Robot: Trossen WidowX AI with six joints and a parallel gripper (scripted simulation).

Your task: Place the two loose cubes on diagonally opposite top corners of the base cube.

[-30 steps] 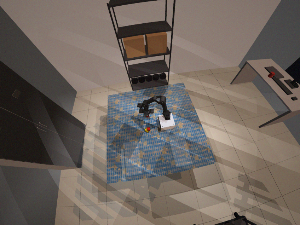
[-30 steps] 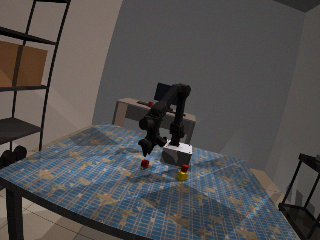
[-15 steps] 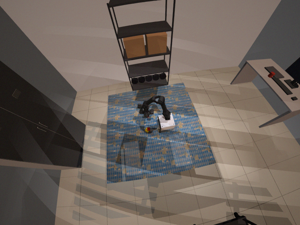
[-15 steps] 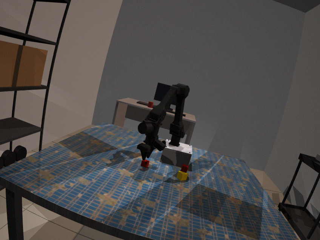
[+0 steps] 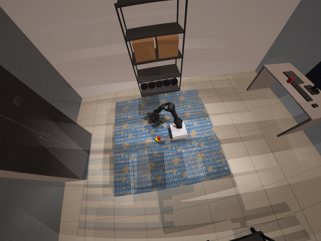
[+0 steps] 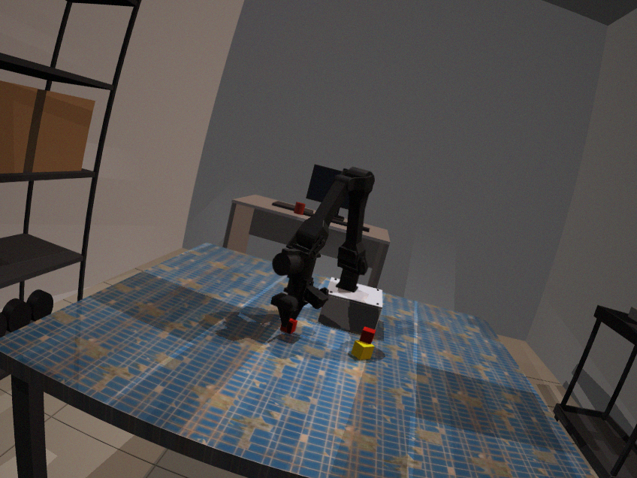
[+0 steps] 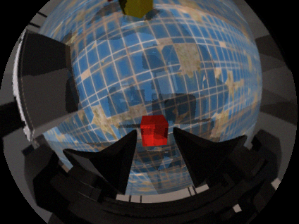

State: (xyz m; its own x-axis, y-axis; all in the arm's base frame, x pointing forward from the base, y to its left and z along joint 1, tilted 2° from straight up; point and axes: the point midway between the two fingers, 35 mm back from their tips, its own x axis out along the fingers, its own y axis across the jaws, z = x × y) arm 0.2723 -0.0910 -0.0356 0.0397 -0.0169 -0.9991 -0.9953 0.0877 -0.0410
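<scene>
The yellow cube lies 220 mm to the left of my gripper tip.
</scene>
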